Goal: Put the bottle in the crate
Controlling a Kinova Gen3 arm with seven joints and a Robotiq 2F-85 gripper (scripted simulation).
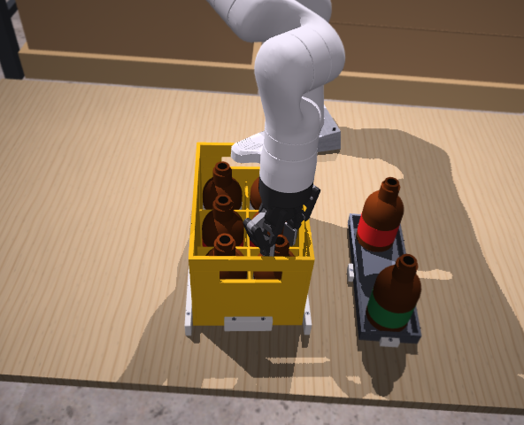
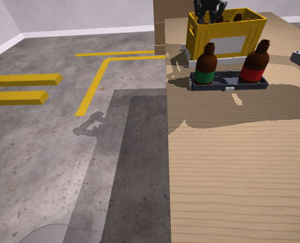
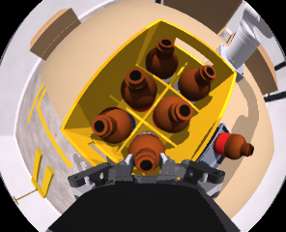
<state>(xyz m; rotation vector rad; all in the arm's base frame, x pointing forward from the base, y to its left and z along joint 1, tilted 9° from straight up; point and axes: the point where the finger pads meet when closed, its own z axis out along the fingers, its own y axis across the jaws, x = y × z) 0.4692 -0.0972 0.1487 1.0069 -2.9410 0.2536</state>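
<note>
The yellow crate is 90 mm behind my hand, 40 mm to the right of it and 80 mm below it. The rest, counted from my hand: red-labelled bottle 130 mm behind, 220 mm to the left, 70 mm below; green-banded bottle 40 mm ahead, 190 mm to the left, 70 mm below; tray 50 mm behind, 210 mm to the left, 150 mm below.
</note>
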